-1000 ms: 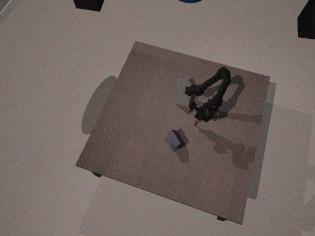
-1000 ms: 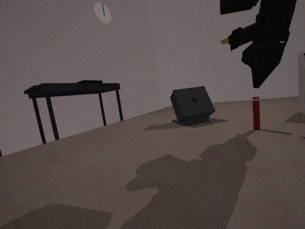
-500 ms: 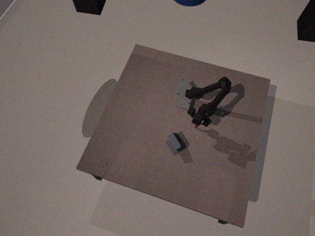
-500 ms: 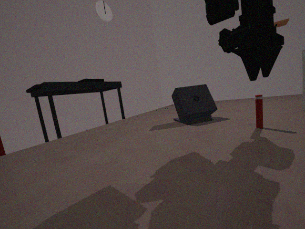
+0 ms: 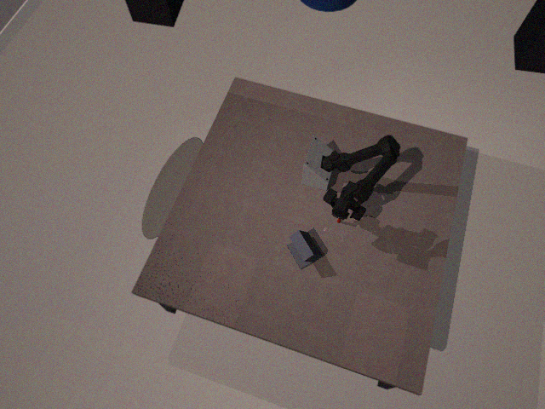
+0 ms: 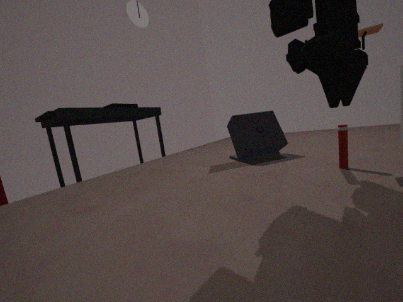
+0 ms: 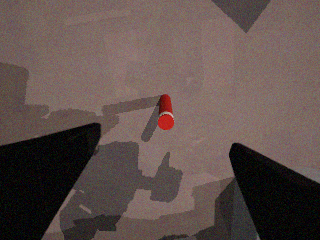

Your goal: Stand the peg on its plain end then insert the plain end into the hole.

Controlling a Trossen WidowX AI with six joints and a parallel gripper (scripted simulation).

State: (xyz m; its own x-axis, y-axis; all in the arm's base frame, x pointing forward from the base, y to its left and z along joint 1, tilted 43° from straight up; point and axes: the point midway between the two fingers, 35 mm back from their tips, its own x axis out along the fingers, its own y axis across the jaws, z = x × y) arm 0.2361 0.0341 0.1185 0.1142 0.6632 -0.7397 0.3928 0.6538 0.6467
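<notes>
Right now my gripper tip is 60 mm above the red peg. From my gripper tip the other things lie so: sloped panel (180 mm ahead, 130 mm to the right, 50 mm below).
</notes>
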